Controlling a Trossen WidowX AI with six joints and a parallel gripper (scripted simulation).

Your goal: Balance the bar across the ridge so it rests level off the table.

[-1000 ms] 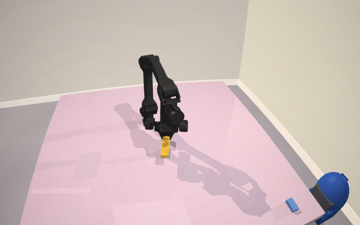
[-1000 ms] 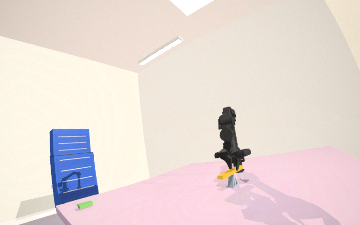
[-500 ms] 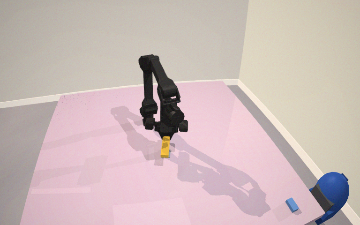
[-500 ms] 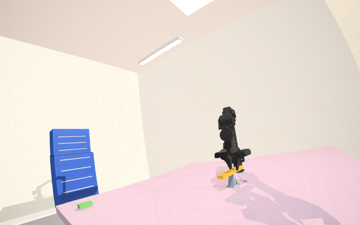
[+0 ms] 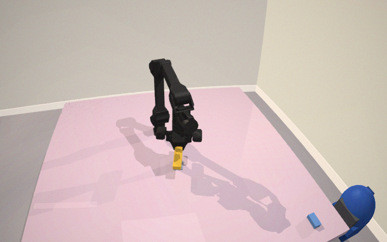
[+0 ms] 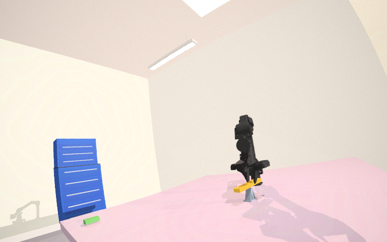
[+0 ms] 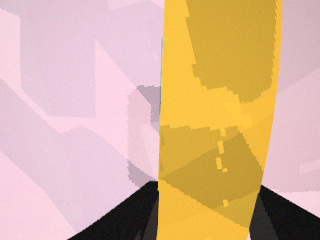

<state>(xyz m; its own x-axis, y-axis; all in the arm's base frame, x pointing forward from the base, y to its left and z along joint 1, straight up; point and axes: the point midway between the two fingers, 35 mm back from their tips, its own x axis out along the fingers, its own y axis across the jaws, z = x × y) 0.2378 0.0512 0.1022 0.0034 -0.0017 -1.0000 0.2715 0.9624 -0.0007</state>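
Now: gripper tip 3 cm short of the yellow bar and 1 cm to the left of it. The rest, counted from my gripper tip: blue block: 50 cm ahead, 45 cm to the left, 6 cm below; then green block: 50 cm ahead, 55 cm to the right, 6 cm below.
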